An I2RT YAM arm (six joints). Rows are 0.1 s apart.
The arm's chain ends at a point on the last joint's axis. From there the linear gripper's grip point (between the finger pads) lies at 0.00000 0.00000 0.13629 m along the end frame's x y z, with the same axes.
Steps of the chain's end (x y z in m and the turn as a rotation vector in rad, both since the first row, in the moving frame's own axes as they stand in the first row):
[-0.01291, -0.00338, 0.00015, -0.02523, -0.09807, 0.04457]
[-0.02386, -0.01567, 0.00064, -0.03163, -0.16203, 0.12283]
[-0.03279, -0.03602, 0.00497, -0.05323, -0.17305, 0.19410]
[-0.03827, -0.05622, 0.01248, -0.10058, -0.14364, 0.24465]
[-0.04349, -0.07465, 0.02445, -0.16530, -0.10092, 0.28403]
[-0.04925, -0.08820, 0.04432, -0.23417, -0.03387, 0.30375]
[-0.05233, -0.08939, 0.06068, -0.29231, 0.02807, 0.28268]
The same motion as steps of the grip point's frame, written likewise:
[-0.02633, -0.00025, -0.00055, -0.02523, -0.09807, 0.04457]
[-0.04605, -0.01274, -0.00121, -0.03163, -0.16203, 0.12283]
[-0.05680, -0.03113, 0.00275, -0.05323, -0.17305, 0.19410]
[-0.05922, -0.04509, 0.01040, -0.10058, -0.14364, 0.24465]
[-0.06014, -0.05450, 0.02192, -0.16530, -0.10092, 0.28403]
[-0.05854, -0.05776, 0.04055, -0.23417, -0.03387, 0.30375]
[-0.05416, -0.05011, 0.05488, -0.29231, 0.02807, 0.28268]

